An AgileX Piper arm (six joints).
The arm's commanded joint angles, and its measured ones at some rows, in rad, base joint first. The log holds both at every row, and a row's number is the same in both.
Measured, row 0:
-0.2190, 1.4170, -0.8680, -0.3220, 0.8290, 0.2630
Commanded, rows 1 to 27:
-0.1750, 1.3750, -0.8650, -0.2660, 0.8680, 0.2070
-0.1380, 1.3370, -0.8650, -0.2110, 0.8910, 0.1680
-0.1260, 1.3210, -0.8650, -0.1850, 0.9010, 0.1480
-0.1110, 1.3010, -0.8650, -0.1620, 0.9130, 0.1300
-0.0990, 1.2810, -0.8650, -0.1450, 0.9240, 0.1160
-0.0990, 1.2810, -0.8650, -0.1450, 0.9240, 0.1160
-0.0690, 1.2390, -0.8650, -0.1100, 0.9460, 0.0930
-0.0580, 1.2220, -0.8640, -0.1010, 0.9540, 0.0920
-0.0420, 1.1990, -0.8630, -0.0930, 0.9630, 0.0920
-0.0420, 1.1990, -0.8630, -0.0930, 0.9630, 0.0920
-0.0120, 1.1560, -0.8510, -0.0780, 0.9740, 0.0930
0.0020, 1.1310, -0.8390, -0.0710, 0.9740, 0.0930
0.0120, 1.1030, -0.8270, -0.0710, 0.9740, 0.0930
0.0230, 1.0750, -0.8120, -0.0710, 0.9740, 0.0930
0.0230, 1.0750, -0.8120, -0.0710, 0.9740, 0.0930
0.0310, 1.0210, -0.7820, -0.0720, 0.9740, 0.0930
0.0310, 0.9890, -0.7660, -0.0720, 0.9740, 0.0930
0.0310, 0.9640, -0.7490, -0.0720, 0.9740, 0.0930
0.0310, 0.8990, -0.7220, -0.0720, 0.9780, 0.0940
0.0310, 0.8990, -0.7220, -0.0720, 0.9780, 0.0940
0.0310, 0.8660, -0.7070, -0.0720, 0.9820, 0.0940
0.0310, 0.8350, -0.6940, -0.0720, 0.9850, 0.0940
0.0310, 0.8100, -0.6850, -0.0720, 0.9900, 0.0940
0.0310, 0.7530, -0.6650, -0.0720, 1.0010, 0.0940
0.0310, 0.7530, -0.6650, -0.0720, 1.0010, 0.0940
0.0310, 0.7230, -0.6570, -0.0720, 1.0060, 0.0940
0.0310, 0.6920, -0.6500, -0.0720, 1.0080, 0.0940
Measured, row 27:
0.0300, 0.7680, -0.6710, -0.0720, 0.9950, 0.1010
